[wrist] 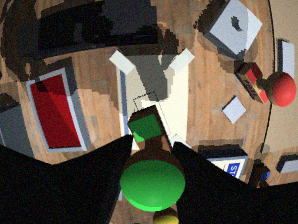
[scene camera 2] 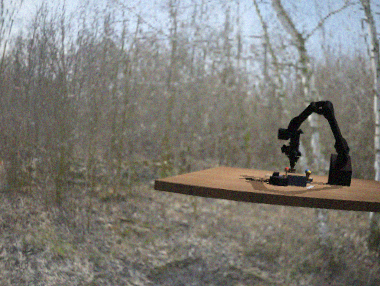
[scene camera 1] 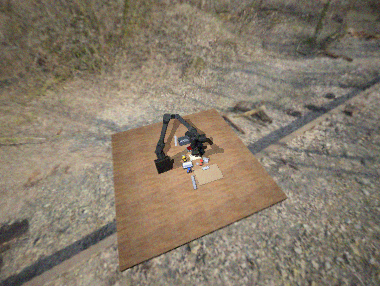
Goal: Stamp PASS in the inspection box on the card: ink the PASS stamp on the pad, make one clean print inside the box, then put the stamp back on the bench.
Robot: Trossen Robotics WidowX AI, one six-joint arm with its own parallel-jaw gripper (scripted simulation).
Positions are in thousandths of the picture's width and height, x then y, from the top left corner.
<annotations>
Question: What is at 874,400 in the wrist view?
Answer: A red-knobbed stamp.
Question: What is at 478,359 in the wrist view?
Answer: A card.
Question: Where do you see a green-knobbed stamp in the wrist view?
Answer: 515,797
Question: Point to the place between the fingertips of my gripper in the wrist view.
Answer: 512,650
</annotations>
